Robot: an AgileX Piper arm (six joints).
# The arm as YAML. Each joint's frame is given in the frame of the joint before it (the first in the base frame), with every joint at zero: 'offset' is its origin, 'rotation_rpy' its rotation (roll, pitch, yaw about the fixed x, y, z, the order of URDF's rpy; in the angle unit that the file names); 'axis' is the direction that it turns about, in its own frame. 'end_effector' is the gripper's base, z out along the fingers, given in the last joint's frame.
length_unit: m
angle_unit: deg
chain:
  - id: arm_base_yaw
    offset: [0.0, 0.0, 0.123]
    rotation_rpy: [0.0, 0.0, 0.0]
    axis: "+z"
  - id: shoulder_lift
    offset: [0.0, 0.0, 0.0]
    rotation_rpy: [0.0, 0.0, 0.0]
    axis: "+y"
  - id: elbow
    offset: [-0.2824, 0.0, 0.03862]
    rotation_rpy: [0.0, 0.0, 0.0]
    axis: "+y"
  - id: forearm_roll
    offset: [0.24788, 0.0, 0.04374]
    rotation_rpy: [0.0, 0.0, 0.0]
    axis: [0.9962, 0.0, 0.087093]
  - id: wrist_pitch
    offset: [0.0, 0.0, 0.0]
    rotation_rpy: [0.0, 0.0, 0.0]
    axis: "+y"
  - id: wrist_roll
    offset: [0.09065, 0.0, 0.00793]
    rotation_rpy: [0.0, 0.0, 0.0]
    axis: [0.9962, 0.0, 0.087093]
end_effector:
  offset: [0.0, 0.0, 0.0]
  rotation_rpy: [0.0, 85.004, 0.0]
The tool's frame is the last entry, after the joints.
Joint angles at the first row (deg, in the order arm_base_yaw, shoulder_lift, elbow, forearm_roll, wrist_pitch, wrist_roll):
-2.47, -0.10, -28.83, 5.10, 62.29, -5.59
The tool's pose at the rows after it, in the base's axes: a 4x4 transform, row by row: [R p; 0 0 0 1], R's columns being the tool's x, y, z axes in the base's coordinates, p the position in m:
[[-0.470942 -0.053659 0.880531 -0.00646], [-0.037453 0.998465 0.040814 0.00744], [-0.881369 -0.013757 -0.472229 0.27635], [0 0 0 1]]
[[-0.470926 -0.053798 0.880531 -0.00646], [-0.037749 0.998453 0.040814 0.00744], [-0.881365 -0.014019 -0.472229 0.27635], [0 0 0 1]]
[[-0.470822 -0.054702 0.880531 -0.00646], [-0.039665 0.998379 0.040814 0.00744], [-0.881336 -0.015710 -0.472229 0.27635], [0 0 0 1]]
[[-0.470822 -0.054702 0.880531 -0.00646], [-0.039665 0.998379 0.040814 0.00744], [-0.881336 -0.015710 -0.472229 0.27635], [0 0 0 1]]
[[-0.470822 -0.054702 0.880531 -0.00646], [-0.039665 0.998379 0.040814 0.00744], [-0.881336 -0.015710 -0.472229 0.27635], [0 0 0 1]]
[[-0.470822 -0.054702 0.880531 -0.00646], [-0.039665 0.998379 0.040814 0.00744], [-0.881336 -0.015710 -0.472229 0.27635], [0 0 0 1]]
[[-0.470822 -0.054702 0.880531 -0.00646], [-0.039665 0.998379 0.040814 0.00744], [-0.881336 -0.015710 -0.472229 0.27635], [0 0 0 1]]
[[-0.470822 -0.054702 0.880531 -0.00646], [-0.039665 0.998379 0.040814 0.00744], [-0.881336 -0.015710 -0.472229 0.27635], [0 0 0 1]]
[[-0.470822 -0.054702 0.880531 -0.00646], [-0.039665 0.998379 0.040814 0.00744], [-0.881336 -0.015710 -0.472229 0.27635], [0 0 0 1]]
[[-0.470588 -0.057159 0.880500 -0.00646], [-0.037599 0.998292 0.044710 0.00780], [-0.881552 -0.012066 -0.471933 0.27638], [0 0 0 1]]
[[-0.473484 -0.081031 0.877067 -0.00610], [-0.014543 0.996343 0.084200 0.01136], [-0.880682 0.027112 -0.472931 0.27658], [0 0 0 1]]
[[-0.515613 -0.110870 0.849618 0.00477], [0.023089 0.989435 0.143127 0.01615], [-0.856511 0.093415 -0.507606 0.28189], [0 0 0 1]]
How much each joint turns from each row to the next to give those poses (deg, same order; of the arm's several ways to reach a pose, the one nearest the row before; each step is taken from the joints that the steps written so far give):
0.01, 0.00, 0.00, 0.00, 0.00, -0.10
0.00, 0.00, 0.00, 0.00, 0.00, -0.02
0.00, 0.00, 0.00, 0.00, 0.00, -0.11
0.00, 0.00, 0.00, 0.00, 0.00, 0.00
0.00, 0.00, 0.00, 0.00, 0.00, 0.00
0.00, 0.00, 0.00, 0.00, 0.00, 0.00
0.00, 0.00, 0.00, 0.00, 0.00, 0.00
0.00, 0.00, 0.00, 0.00, 0.00, 0.00
0.00, 0.00, 0.00, 0.00, 0.00, 0.00
-0.01, 0.00, 0.00, 0.25, 0.00, 0.00
0.00, 0.20, 0.00, 2.55, 0.12, 0.13
0.00, 4.34, -0.70, 3.87, -0.75, 0.09

